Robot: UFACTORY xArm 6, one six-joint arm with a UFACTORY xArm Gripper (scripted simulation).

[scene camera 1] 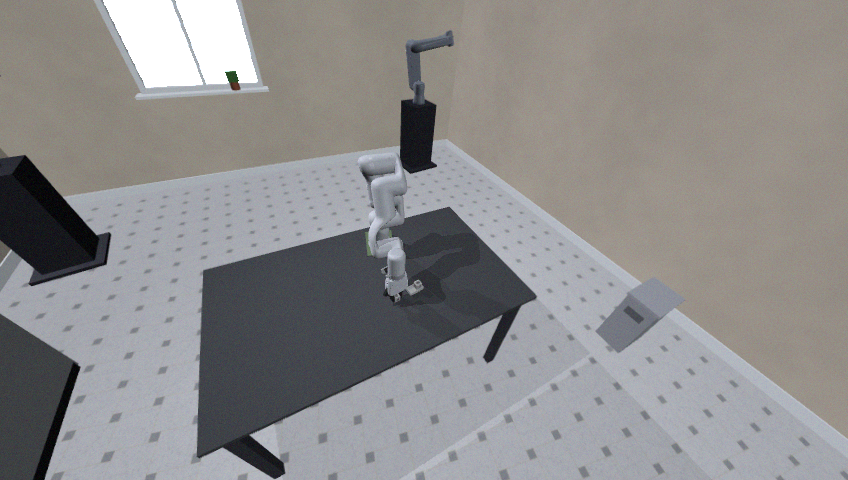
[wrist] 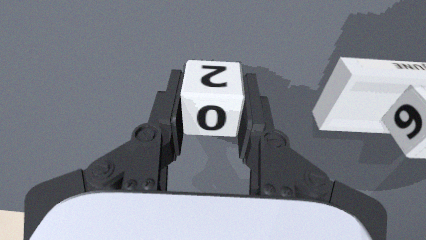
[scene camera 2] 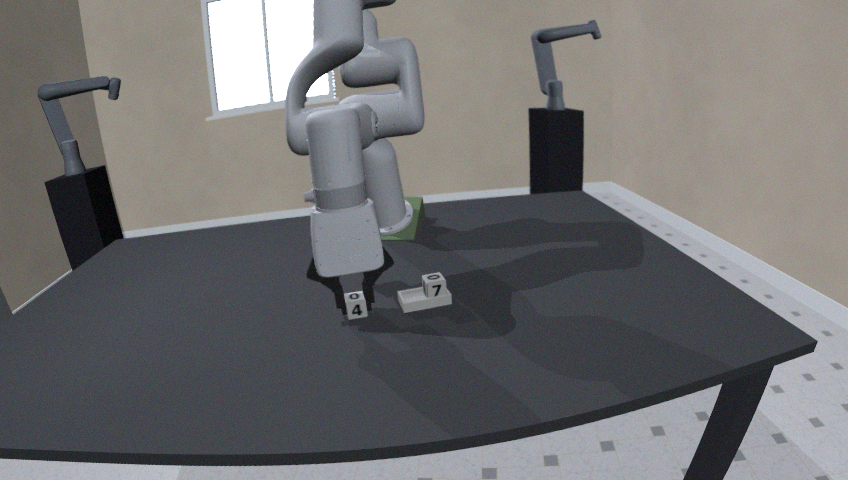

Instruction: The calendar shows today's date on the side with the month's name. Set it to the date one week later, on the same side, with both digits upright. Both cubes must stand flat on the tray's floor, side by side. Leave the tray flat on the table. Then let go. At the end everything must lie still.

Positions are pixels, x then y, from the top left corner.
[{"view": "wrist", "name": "gripper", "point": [212, 91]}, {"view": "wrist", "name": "number cube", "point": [212, 97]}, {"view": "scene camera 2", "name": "gripper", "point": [356, 309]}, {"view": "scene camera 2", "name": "white tray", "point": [423, 303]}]
